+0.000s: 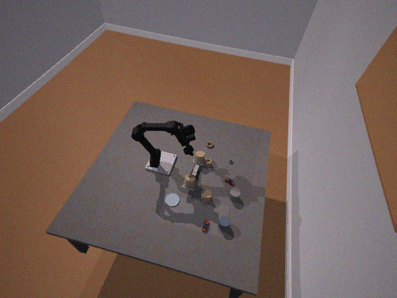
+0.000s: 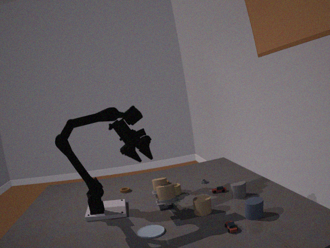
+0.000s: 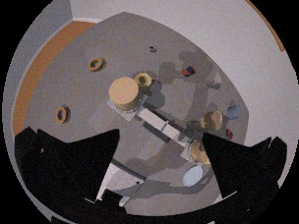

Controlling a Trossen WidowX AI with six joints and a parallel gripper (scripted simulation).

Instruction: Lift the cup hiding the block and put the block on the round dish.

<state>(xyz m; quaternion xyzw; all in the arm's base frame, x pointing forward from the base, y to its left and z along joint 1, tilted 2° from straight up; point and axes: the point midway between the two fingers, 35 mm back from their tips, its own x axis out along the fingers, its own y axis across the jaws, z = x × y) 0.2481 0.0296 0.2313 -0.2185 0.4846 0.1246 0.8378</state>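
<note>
The pale green block lies 170 mm below my gripper tip, 80 mm to the left of it and 60 mm ahead of it. From my gripper tip the other things lie so: small balance: 190 mm below, 50 mm to the right, 50 mm ahead; balance beam: 180 mm below, 50 mm to the right, 40 mm ahead; small tan cylinder: 190 mm below, 130 mm ahead, 70 mm to the left.
</note>
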